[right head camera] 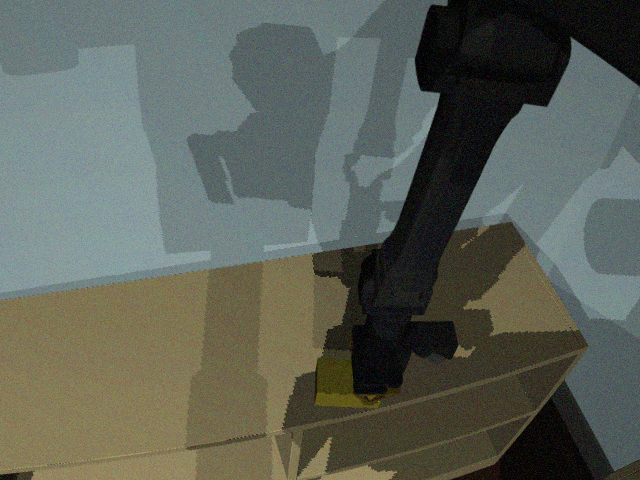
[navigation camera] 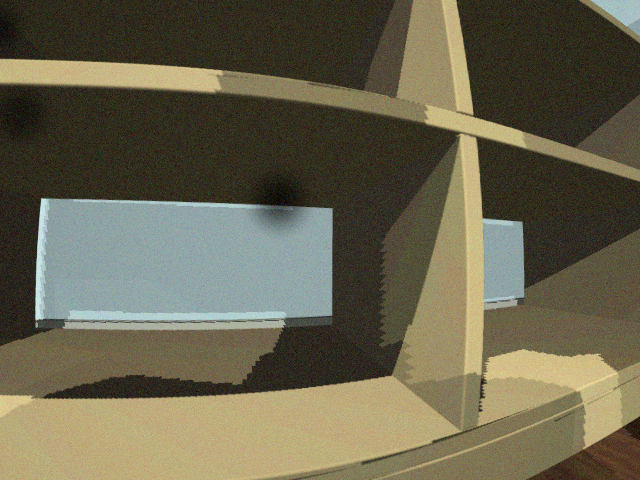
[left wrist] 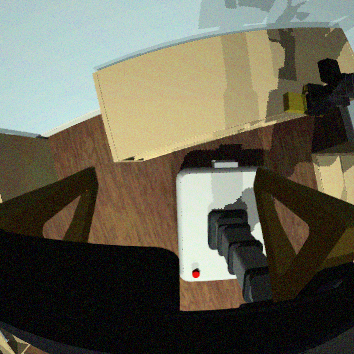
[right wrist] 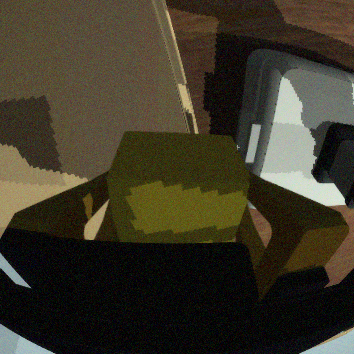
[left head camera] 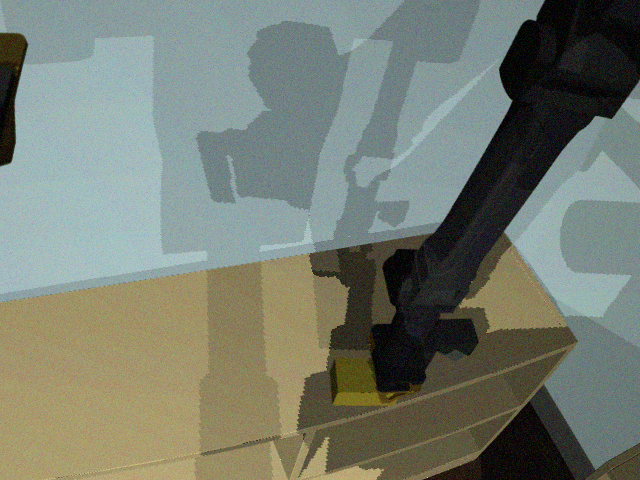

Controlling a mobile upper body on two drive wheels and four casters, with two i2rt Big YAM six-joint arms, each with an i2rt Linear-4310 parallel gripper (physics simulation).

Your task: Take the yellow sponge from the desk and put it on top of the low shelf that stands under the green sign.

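Places are measured from the left arm's base along level axes (x back, y up, z left), in metres.
Pixels of known places: left gripper, between the fingertips: [left wrist: 175, 175]; right gripper, between the fingertips: [right head camera: 366, 387] [left wrist: 303, 104] [right wrist: 177, 173] [left head camera: 381, 385].
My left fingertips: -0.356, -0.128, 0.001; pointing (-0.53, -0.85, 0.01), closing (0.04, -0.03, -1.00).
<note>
For each thing: its top centre in the pictures, then the offset to it from my left fingertips, as dx, dy, dz. "spot": a spot on its surface instead. Level surfaces: height alone.
- yellow sponge, centre of its top: [right wrist: 173, 253] [right head camera: 350, 375] [left head camera: 368, 374] [left wrist: 300, 101] -0.200, -0.561, -0.415
- wooden floor, height of its surface: dy -1.282
- light wooden piece, a spot on its surface: [left wrist: 330, 175] spot: +0.114, -1.203, -1.021
The yellow sponge [left head camera: 354, 381] [right head camera: 333, 379] [left wrist: 294, 103] [right wrist: 180, 187] is between the fingers of my right gripper [right wrist: 177, 173], which is shut on it. The sponge is at the top of the low wooden shelf [left head camera: 113, 361] [right head camera: 113, 361] [left wrist: 165, 95] [right wrist: 100, 60] [navigation camera: 471, 258], near its front edge and toward the right end in the head views. Whether its underside touches the top cannot be told. My left gripper [left wrist: 175, 175] is open and empty, above my base, away from the sponge. The green sign and the desk cannot be made out.
The shelf's open front compartments stand close before the navigation camera. A pale wall [left head camera: 77, 155] [right head camera: 77, 155] rises behind the shelf. My white base [left wrist: 195, 200] [right wrist: 295, 145] stands on the wooden floor [left wrist: 135, 200] in front. Another light wooden piece [left wrist: 330, 175] stands at the right of the left wrist view.
</note>
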